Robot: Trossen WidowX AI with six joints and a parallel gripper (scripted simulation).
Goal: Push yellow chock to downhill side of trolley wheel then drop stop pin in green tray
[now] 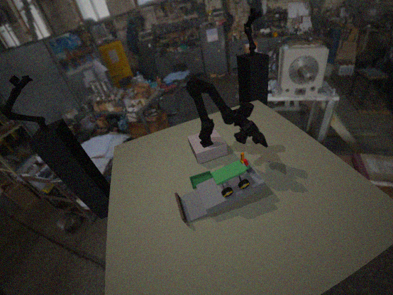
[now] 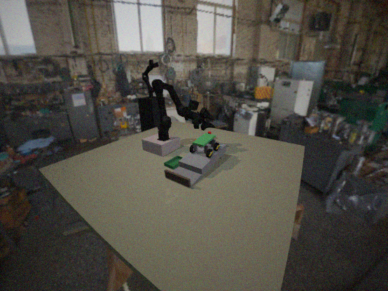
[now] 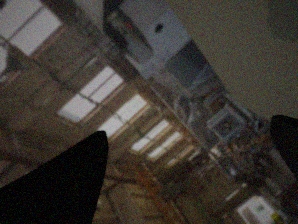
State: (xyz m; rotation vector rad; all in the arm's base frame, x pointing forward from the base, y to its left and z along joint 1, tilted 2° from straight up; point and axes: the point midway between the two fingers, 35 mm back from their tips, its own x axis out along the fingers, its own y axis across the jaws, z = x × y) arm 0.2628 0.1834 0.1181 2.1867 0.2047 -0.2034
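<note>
My gripper tip is 10 cm past the yellow chock, 5 cm to the left of it and 17 cm above it. Also, from my gripper tip: red-headed stop pin 2 cm ahead, 11 cm to the right, 6 cm below; grey ramp 3 cm ahead, 22 cm to the right, 14 cm below; trolley 3 cm ahead, 21 cm to the right, 8 cm below.
</note>
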